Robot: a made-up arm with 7 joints. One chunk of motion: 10 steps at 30 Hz.
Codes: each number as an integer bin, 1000 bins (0 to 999) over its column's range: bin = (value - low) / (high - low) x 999, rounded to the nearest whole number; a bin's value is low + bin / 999 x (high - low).
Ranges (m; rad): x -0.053..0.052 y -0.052..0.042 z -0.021..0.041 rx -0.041..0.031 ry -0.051..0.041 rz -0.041..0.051
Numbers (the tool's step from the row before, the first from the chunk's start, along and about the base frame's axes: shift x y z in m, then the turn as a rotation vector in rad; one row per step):
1: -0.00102 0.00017 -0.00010 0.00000 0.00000 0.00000
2: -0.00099 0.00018 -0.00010 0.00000 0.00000 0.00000
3: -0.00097 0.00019 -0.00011 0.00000 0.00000 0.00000
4: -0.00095 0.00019 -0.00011 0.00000 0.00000 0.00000
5: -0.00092 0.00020 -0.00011 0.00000 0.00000 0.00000
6: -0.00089 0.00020 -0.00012 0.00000 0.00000 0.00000
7: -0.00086 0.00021 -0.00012 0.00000 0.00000 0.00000
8: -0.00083 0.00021 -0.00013 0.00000 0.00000 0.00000
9: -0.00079 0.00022 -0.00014 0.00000 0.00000 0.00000
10: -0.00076 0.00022 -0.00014 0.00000 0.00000 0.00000
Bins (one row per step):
1: 495 554 337 569 554 445
2: 495 555 337 569 554 445
3: 495 555 337 569 554 445
4: 495 555 337 569 554 445
5: 496 555 337 569 554 445
6: 496 555 336 569 554 445
7: 496 555 336 569 554 445
8: 496 555 336 569 554 445
9: 497 555 336 569 554 445
10: 497 555 336 569 554 445

